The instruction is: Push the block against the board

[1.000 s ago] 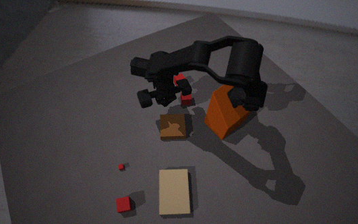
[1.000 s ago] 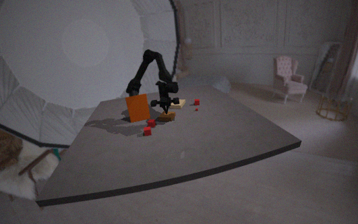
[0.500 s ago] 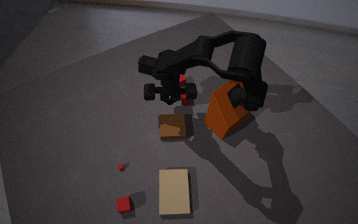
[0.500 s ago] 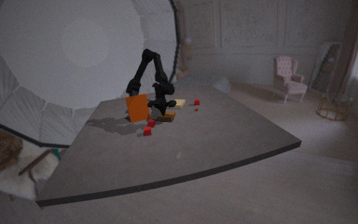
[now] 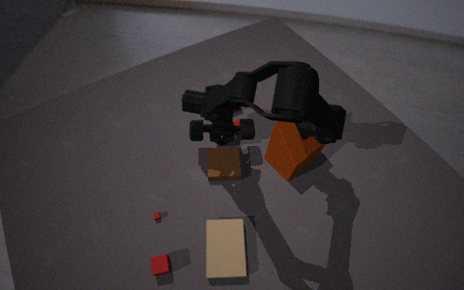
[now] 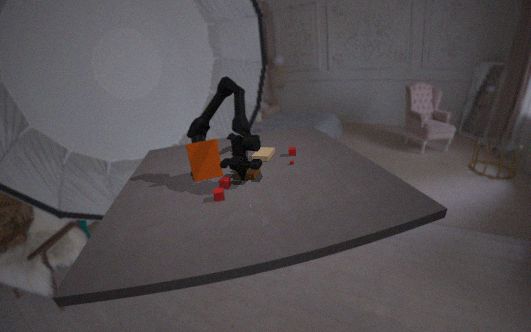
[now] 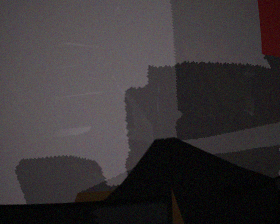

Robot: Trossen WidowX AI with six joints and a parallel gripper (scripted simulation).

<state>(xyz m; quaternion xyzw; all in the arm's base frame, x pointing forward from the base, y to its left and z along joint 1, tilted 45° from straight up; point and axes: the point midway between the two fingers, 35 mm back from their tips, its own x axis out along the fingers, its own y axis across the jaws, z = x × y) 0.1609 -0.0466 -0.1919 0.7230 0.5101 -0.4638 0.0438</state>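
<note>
The square block lies 40 mm ahead of my gripper tip, 60 mm to the left of it and 10 mm above it. Also, from my gripper tip: board: 200 mm ahead, 240 mm to the left, 10 mm above; then tiny cube: 290 mm ahead, 60 mm to the left.
</note>
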